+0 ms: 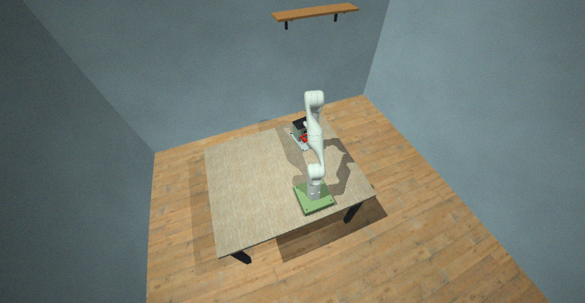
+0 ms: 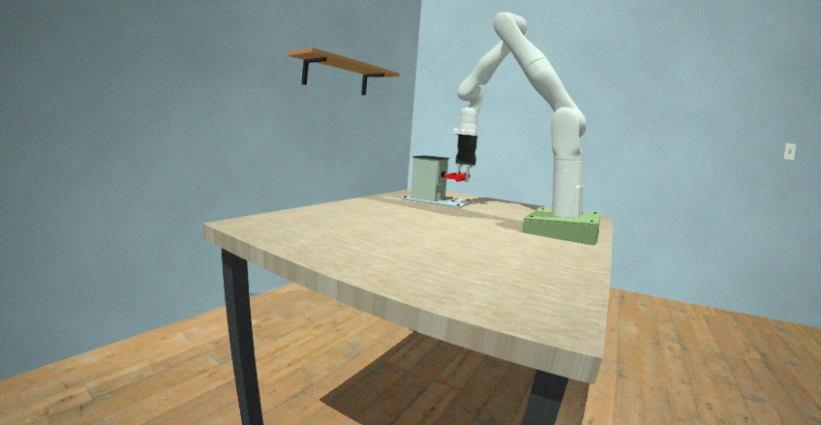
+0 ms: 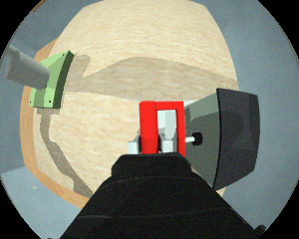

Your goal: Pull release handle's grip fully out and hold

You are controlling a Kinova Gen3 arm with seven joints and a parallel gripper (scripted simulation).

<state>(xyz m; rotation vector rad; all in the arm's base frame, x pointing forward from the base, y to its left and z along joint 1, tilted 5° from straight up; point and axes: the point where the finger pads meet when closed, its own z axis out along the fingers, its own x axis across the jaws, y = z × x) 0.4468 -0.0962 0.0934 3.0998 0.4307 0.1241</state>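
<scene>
The base plate is 100 mm below my hand, 90 mm ahead of it and 30 mm to the left of it.
</scene>
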